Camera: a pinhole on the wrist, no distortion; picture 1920 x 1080 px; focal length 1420.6 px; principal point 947.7 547.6 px. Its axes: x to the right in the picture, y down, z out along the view. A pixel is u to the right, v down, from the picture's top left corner.
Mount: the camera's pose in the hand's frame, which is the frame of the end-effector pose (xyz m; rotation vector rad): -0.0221 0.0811 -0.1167 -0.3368 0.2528 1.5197
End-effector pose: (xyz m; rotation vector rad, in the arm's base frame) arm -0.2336 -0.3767 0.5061 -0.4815 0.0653 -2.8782
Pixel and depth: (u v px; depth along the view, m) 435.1 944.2 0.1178
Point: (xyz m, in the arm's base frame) -0.1562 -0.4463 0.4856
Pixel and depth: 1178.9 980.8 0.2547
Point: -0.0544 -0.5623 0.5486
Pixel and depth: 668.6 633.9 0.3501
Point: -0.0694 -0.5073 0.6942
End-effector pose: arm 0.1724 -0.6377 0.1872 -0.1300 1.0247 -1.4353
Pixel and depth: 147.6 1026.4 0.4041
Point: 0.4373 -0.6397 0.4637
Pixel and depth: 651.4 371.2 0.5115
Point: 0.5526 -0.8107 0.3104
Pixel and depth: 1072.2 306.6 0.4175
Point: 0.5333 -0.7368 0.1569
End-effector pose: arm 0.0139 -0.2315 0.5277 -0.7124 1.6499 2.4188
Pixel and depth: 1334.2 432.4 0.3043
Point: -0.1181 -0.2128 0.7994
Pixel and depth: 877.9 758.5 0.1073
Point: 0.0151 -0.2852 0.6405
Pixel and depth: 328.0 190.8 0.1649
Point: -0.0406 -0.2031 0.6056
